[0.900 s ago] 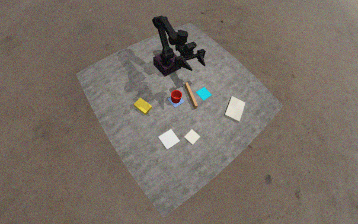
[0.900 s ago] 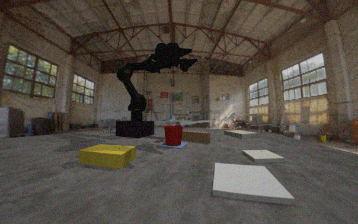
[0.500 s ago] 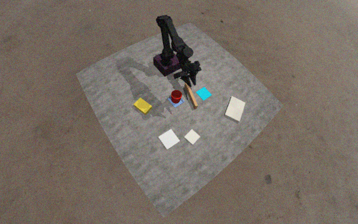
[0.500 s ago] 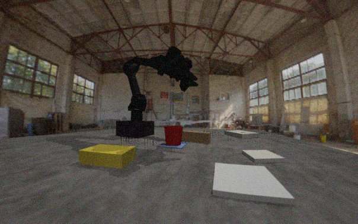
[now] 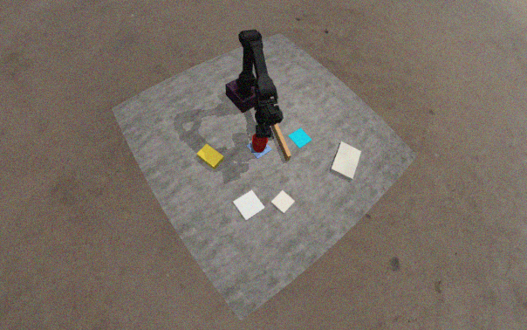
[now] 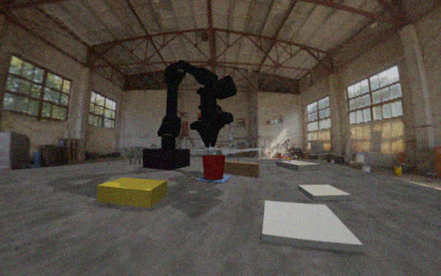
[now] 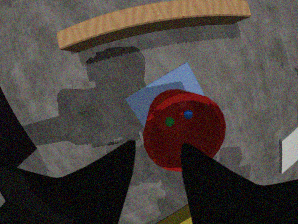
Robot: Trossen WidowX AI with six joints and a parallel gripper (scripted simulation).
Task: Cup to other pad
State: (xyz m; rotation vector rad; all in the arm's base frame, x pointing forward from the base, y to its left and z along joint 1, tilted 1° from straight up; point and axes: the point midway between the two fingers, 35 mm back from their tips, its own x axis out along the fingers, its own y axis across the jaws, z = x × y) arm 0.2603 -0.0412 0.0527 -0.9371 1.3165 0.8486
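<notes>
The red cup is 6 cm below my gripper tip, 2 cm to the right of it and 2 cm ahead of it. From my gripper tip the other things lie so: wooden bar (10 cm to the left, 9 cm below, 4 cm ahead); then light blue pad (11 cm below, 3 cm ahead, 1 cm to the right); then cyan pad (20 cm to the left, 11 cm below, 6 cm ahead).
</notes>
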